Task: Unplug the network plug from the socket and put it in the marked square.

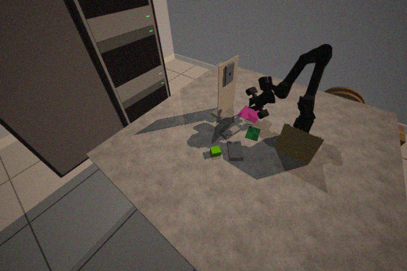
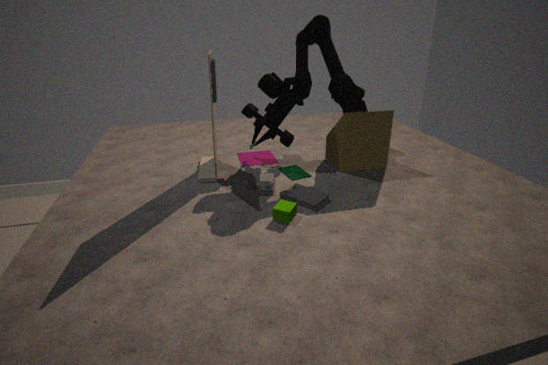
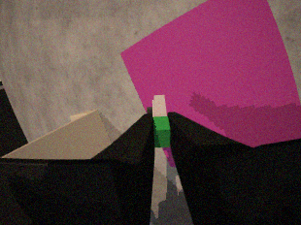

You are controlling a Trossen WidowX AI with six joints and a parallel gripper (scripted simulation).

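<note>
Right now the magenta square is 50 mm below my gripper tip and 10 mm behind it. From my gripper tip the other things lie so: beige panel: 140 mm ahead, 110 mm above, 60 mm to the left; then network plug: right at my gripper tip.
</note>
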